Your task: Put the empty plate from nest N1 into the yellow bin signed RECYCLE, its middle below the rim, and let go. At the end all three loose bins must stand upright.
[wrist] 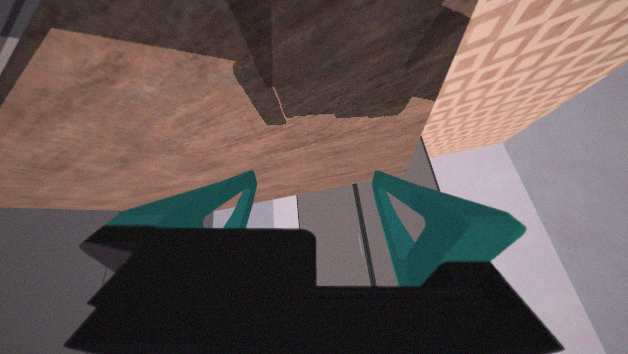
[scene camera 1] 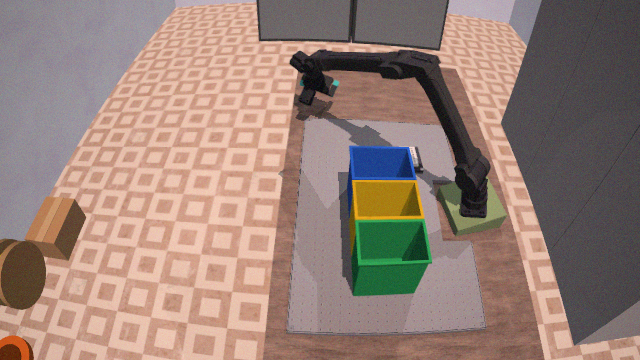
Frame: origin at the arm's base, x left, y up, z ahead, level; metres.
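Seen in the pictures: gripper, between the fingertips: [wrist: 314, 177]; arm's base, origin of its link: [scene camera 1: 473, 202].
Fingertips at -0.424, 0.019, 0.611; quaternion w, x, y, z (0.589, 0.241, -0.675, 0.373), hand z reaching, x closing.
Pixels of each thing's middle, then the offset from my fingertips to it, as dx, dy, dz. Level surfaces: height alone.
- yellow bin, middle of its body: [scene camera 1: 383, 219] +0.602, +0.034, -0.321
- blue bin, middle of its body: [scene camera 1: 378, 183] +0.474, +0.034, -0.288
- green bin, middle of its body: [scene camera 1: 387, 260] +0.731, +0.034, -0.354
- small dark object with a white top, middle of its body: [scene camera 1: 399, 156] +0.265, -0.037, -0.340
- grey perforated mat, height of its surface: dy -0.055
- wooden table, height of its surface: dy -0.069
The yellow bin [scene camera 1: 387, 200] stands upright between the blue bin [scene camera 1: 382, 164] and the green bin [scene camera 1: 385, 279], which also stand upright. No sign can be read on them. My gripper [scene camera 1: 319, 84] [wrist: 314, 177] is open and empty, above the far left part of the table, beyond the bins. Its teal fingers stand wide apart in the wrist view. A small dark object with a white top [scene camera 1: 414, 157] lies beside the blue bin and is partly hidden by it; I cannot tell whether it is the plate or a nest. Nest N1 cannot be made out.
A grey perforated mat [scene camera 1: 320, 300] lies under the bins on the wooden table [scene camera 1: 395, 100] [wrist: 125, 125]. The arm stands on a green block [scene camera 1: 482, 225] at the right. Grey cabinets [scene camera 1: 305, 20] stand behind the table. A cardboard box [scene camera 1: 47, 225] is on the floor at the left.
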